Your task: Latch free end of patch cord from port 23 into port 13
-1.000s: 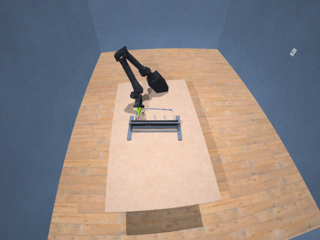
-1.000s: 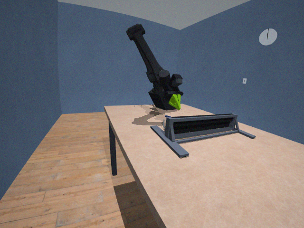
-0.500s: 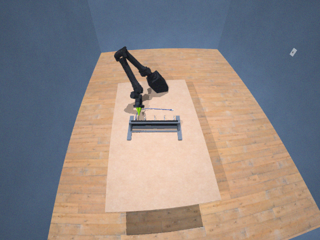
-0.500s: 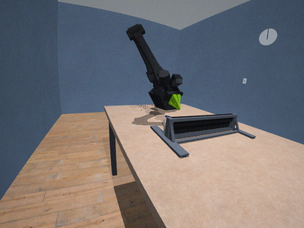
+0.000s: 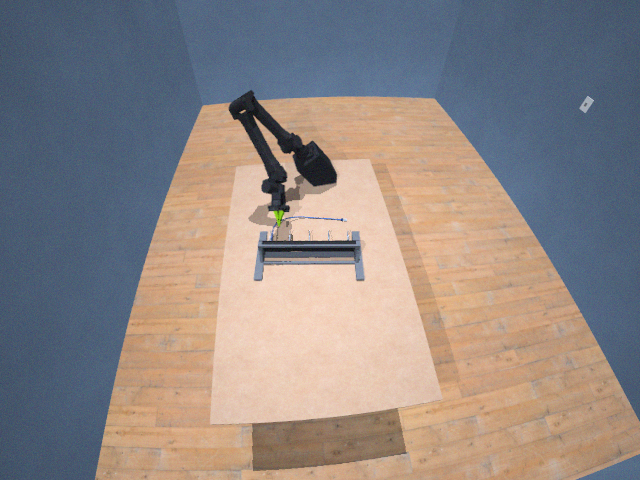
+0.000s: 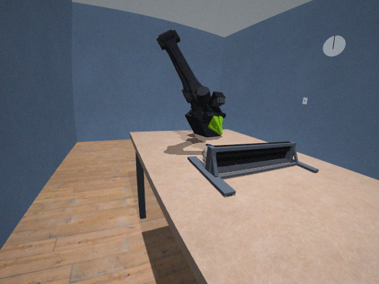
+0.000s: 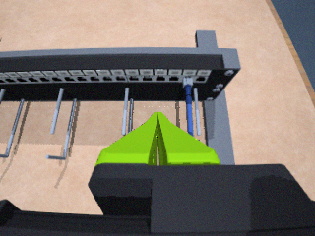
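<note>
The plug lies 34 cm to the left of my hand, 13 cm behind it and 12 cm below it.
</note>
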